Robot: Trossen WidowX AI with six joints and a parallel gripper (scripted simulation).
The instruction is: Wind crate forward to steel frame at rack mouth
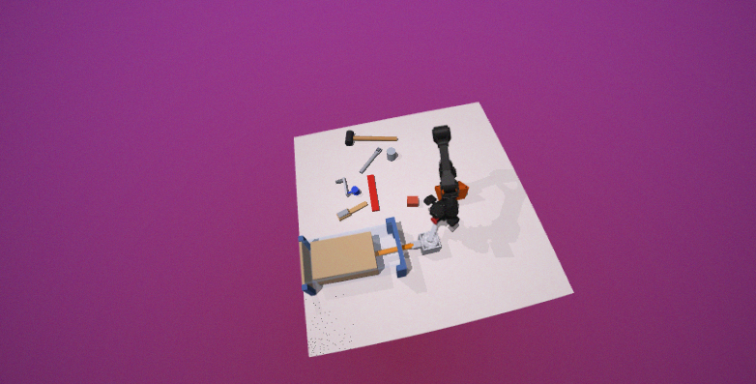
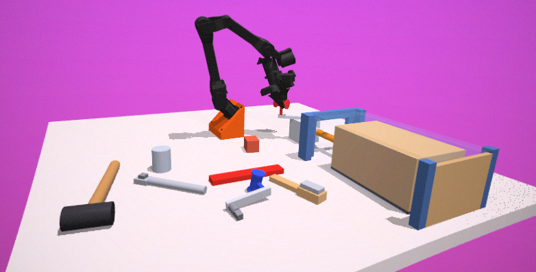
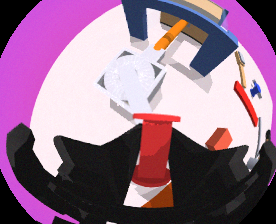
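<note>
Now: the red knob 1 cm behind my gripper tip and 1 cm to the right of it. The rest, counted from my gripper tip: red-knobbed crank: 1 cm ahead, 2 cm to the left, 3 cm below; then red bar: 26 cm ahead, 30 cm to the right, 13 cm below; then grey winch: 3 cm ahead, 6 cm to the left, 10 cm below.
</note>
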